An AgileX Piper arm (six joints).
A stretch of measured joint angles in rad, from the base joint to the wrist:
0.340 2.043 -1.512 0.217 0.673 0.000
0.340 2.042 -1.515 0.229 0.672 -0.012
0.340 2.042 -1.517 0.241 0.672 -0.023
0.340 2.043 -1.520 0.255 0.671 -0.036
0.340 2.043 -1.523 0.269 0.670 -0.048
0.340 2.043 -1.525 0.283 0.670 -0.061
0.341 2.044 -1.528 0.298 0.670 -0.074
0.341 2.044 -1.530 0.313 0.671 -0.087
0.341 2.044 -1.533 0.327 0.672 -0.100
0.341 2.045 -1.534 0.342 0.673 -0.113
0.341 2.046 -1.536 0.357 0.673 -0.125
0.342 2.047 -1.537 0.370 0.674 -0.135
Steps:
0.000 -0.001 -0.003 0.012 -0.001 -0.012
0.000 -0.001 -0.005 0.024 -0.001 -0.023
0.000 0.000 -0.008 0.038 -0.002 -0.036
0.000 0.000 -0.011 0.052 -0.003 -0.048
0.000 0.000 -0.013 0.066 -0.003 -0.061
0.001 0.001 -0.016 0.081 -0.003 -0.074
0.001 0.001 -0.018 0.096 -0.002 -0.087
0.001 0.001 -0.021 0.110 -0.001 -0.100
0.001 0.002 -0.022 0.125 0.000 -0.113
0.001 0.003 -0.024 0.140 0.000 -0.125
0.002 0.004 -0.025 0.153 0.001 -0.135

